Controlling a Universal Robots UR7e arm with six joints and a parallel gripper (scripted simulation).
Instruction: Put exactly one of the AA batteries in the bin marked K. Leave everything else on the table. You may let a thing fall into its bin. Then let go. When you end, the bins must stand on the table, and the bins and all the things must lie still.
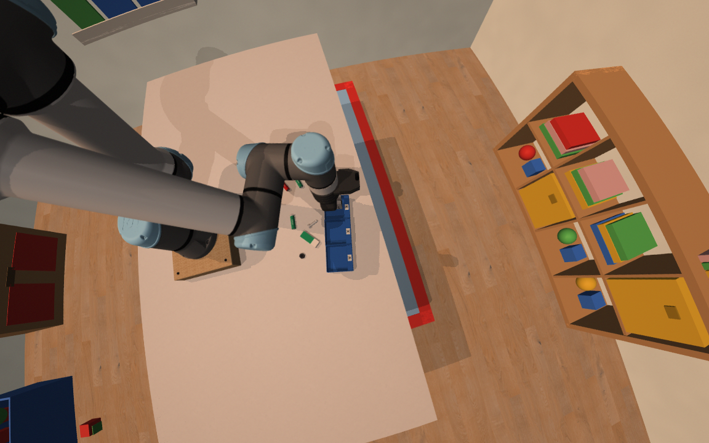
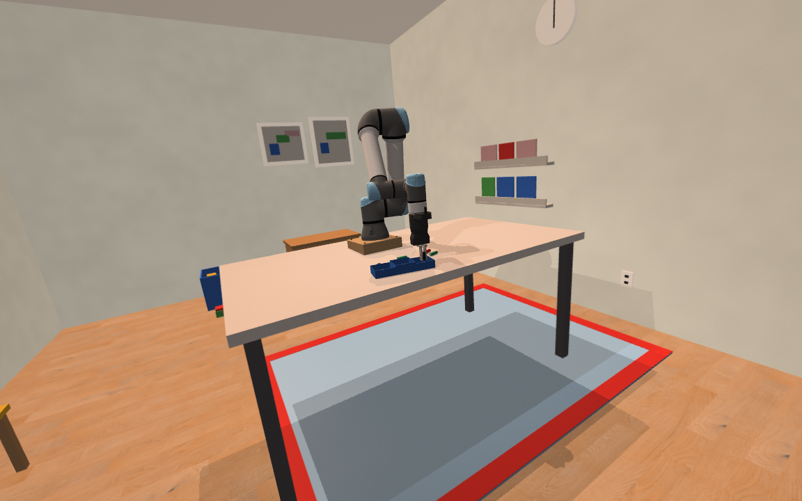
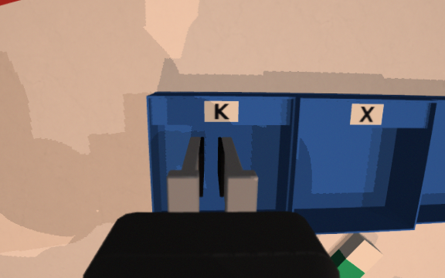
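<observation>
My gripper is now 16 cm past the green AA battery, 3 cm to the right of it and 4 cm above it. Round my hand: green-and-white block 13 cm behind, 6 cm to the right, 4 cm below; then grey bolt 11 cm behind, 1 cm to the right, 4 cm below; then blue bin row 4 cm behind, 8 cm to the right, 3 cm below.
</observation>
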